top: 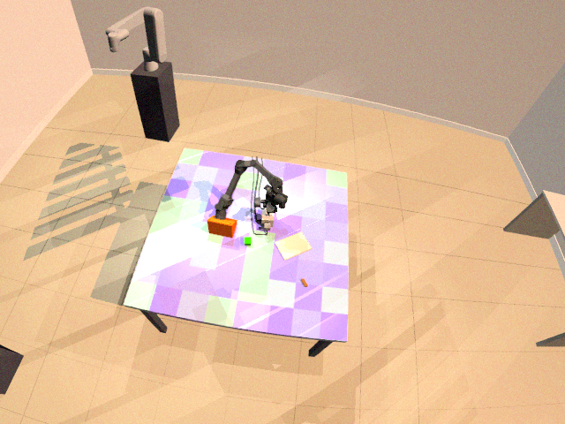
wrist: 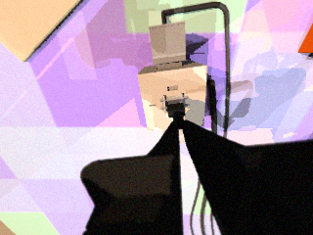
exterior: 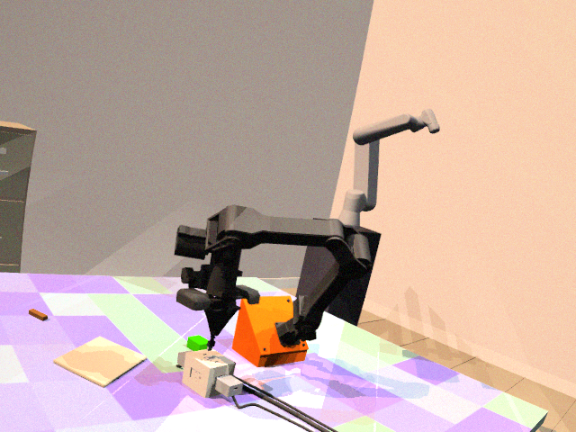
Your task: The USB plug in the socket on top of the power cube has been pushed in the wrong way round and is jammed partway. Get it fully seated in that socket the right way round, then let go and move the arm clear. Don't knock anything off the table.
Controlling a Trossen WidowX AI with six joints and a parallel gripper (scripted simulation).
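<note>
Right now my gripper tip is 2 cm above the dark USB plug. From my gripper tip the other things lie so: small green block: 9 cm behind, 19 cm to the right, 12 cm below; flat tan board: 20 cm ahead, 14 cm to the right, 13 cm below; socket: 6 cm below.
</note>
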